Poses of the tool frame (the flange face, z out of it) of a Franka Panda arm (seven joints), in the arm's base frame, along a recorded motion.
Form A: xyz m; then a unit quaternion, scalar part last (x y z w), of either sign.
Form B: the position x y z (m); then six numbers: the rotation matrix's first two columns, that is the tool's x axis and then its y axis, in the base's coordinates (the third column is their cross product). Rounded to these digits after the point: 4 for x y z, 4 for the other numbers.
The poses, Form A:
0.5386 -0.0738 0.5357 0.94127 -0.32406 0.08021 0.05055
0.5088 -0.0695 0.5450 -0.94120 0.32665 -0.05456 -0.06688
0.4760 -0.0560 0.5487 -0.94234 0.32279 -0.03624 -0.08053
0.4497 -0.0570 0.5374 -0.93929 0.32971 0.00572 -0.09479
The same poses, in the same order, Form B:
0.5386 -0.0738 0.5357 0.7771 -0.6020 0.1838 -0.6182 -0.7849 0.0432
0.5088 -0.0695 0.5450 0.7806 -0.6076 0.1464 -0.6222 -0.7777 0.0903
0.4760 -0.0560 0.5487 0.7890 -0.6025 0.1203 -0.6142 -0.7786 0.1284
0.4497 -0.0570 0.5374 0.7825 -0.6205 0.0518 -0.6183 -0.7646 0.1818

